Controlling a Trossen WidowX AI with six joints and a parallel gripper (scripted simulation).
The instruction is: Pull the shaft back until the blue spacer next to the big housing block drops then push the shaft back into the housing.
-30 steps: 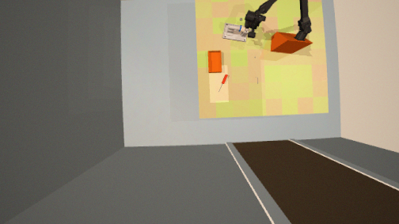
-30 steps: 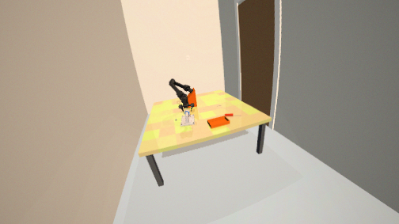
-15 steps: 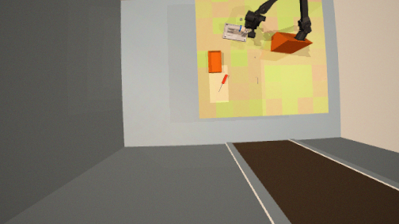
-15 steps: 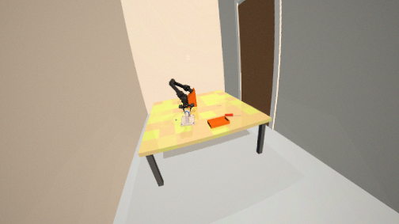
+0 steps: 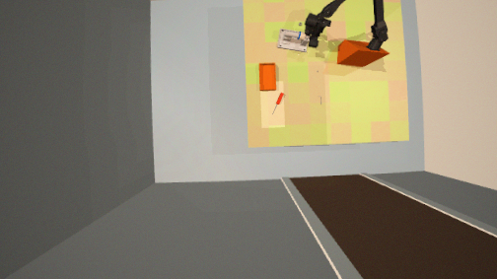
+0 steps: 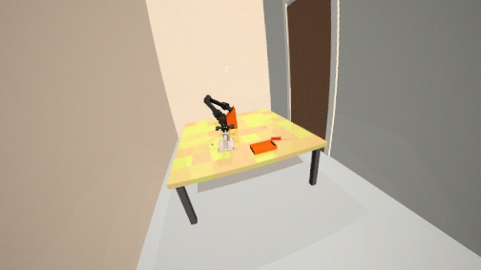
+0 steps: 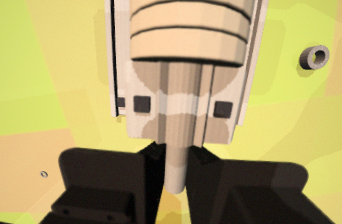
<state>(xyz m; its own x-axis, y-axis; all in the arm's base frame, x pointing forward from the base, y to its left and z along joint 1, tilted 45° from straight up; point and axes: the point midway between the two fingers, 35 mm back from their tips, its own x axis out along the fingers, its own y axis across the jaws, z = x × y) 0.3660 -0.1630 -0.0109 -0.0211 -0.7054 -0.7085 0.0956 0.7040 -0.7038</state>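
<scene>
Right now my gripper tip is 100 mm short of the blue spacer, 30 mm below it and 10 mm to the left of it. The rest, counted from my gripper tip: grey piece (150 mm to the right, 70 mm ahead, 40 mm below); then orange tray (300 mm ahead, 290 mm to the left, 40 mm below); then fixture (120 mm ahead, 10 mm to the right).
</scene>
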